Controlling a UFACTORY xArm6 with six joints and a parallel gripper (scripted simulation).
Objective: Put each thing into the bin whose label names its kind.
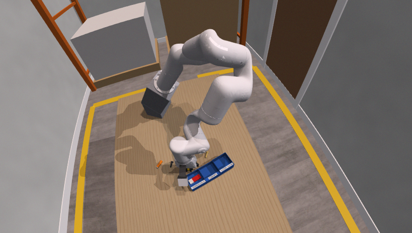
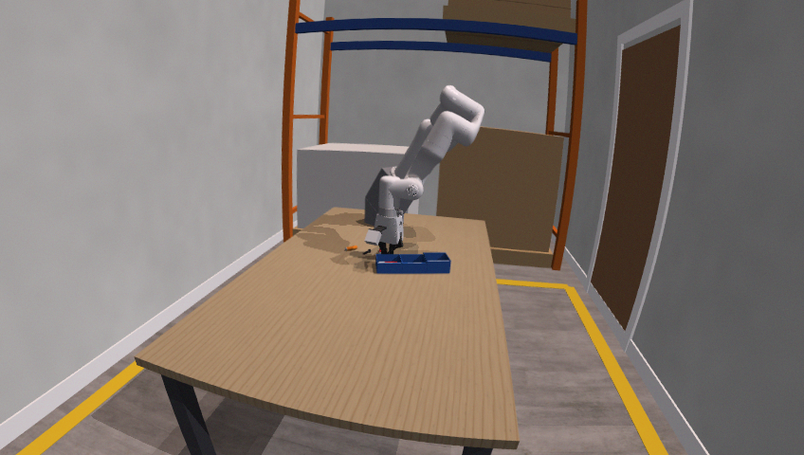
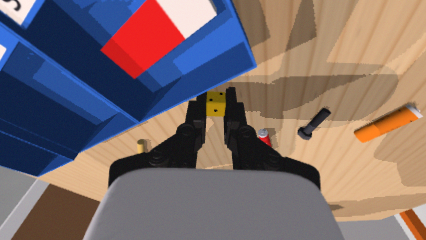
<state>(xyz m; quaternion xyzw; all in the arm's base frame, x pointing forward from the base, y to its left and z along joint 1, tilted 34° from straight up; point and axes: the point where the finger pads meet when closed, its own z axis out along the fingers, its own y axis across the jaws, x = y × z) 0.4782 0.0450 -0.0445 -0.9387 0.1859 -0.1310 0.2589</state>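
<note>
My gripper is now 1 cm above the yellow die. Also, from my hand: red battery (8 cm behind, 4 cm to the right, 2 cm below); eraser (7 cm ahead, 1 cm to the left, 1 cm below); black bolt (6 cm behind, 9 cm to the right, 2 cm below).
</note>
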